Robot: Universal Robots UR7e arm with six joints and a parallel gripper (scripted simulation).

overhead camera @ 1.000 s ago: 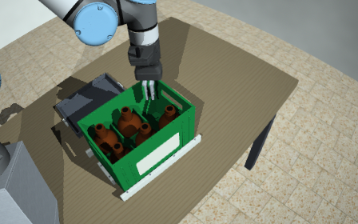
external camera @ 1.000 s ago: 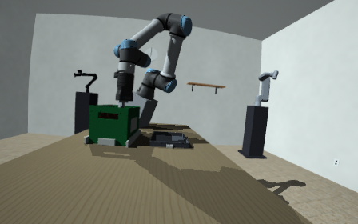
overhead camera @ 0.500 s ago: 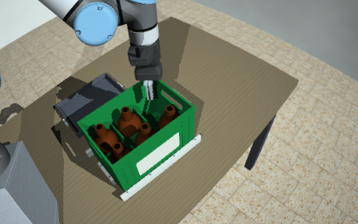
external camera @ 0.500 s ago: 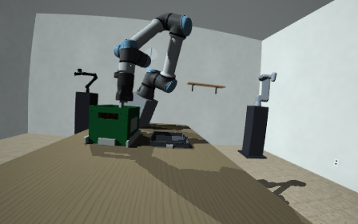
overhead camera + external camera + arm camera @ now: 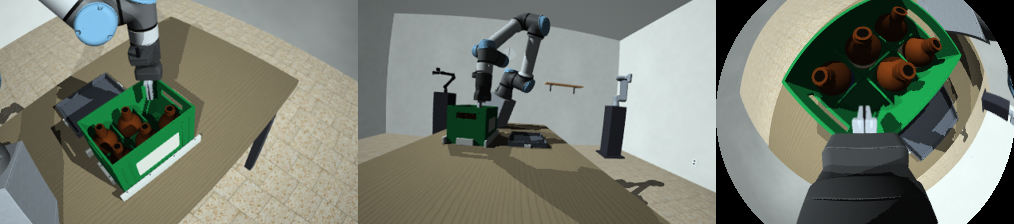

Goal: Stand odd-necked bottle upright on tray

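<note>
The crate lies 9 cm behind my hand, 8 cm below it and 5 cm to the right of it. Also, from my hand: dark grey tray (24 cm to the left, 15 cm below, 12 cm behind).
</note>
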